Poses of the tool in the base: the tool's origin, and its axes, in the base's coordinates. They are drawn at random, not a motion.
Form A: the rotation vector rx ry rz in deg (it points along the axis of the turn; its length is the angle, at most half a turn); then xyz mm.
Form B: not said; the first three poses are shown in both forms.
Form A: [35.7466 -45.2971 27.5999 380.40 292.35 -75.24]
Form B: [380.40 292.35 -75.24 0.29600 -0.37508 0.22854 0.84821]
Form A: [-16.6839 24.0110 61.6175 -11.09 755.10 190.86]
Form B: [-11.09 755.10 190.86 -0.13715 0.19738 0.50653 0.82805]
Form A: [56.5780 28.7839 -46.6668 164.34 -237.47 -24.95]
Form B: [164.34 -237.47 -24.95 0.45575 0.23186 -0.37591 0.77281]
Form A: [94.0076 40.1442 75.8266 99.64 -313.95 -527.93]
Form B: [99.64 -313.95 -527.93 0.66181 0.28261 0.53381 0.44406]
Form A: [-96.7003 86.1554 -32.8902 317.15 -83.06 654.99]
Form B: [317.15 -83.06 654.99 -0.66521 0.59267 -0.22626 0.39375]
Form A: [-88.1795 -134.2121 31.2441 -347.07 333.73 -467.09]
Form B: [-347.07 333.73 -467.09 -0.53349 -0.81198 0.18903 0.14264]
